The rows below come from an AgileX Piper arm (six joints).
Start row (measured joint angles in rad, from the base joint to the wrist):
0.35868, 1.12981, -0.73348, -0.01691, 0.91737, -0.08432
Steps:
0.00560, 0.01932, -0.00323, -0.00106, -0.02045, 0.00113
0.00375, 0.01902, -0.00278, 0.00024, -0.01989, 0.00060
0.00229, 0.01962, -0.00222, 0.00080, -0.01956, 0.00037
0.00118, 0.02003, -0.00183, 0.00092, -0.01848, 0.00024
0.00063, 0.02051, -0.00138, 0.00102, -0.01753, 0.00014
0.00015, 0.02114, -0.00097, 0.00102, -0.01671, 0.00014
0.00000, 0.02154, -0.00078, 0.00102, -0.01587, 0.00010
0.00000, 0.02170, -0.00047, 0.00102, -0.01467, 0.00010
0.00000, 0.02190, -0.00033, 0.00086, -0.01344, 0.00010
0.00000, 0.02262, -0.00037, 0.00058, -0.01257, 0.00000
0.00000, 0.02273, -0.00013, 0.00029, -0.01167, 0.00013
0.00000, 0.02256, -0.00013, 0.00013, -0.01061, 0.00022
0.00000, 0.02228, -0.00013, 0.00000, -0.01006, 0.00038
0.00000, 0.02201, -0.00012, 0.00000, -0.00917, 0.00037
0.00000, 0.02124, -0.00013, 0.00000, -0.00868, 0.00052
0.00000, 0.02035, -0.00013, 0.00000, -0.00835, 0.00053
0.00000, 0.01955, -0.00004, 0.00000, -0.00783, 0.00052
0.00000, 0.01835, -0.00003, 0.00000, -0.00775, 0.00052
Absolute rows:
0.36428, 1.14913, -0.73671, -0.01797, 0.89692, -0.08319
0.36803, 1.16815, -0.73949, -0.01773, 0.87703, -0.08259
0.37032, 1.18777, -0.74171, -0.01693, 0.85747, -0.08222
0.37150, 1.20780, -0.74354, -0.01601, 0.83899, -0.08198
0.37213, 1.22831, -0.74492, -0.01499, 0.82146, -0.08184
0.37228, 1.24945, -0.74589, -0.01397, 0.80475, -0.08170
0.37228, 1.27099, -0.74667, -0.01295, 0.78888, -0.08160
0.37228, 1.29269, -0.74714, -0.01193, 0.77421, -0.08150
0.37228, 1.31459, -0.74747, -0.01107, 0.76077, -0.08140
0.37228, 1.33721, -0.74784, -0.01049, 0.74820, -0.08140
0.37228, 1.35994, -0.74797, -0.01020, 0.73653, -0.08127
0.37228, 1.38250, -0.74810, -0.01007, 0.72592, -0.08105
0.37228, 1.40478, -0.74823, -0.01007, 0.71586, -0.08067
0.37228, 1.42679, -0.74835, -0.01007, 0.70669, -0.08030
0.37228, 1.44803, -0.74848, -0.01007, 0.69801, -0.07978
0.37228, 1.46838, -0.74861, -0.01007, 0.68966, -0.07925
0.37228, 1.48793, -0.74865, -0.01007, 0.68183, -0.07873
0.37228, 1.50628, -0.74868, -0.01007, 0.67408, -0.07821

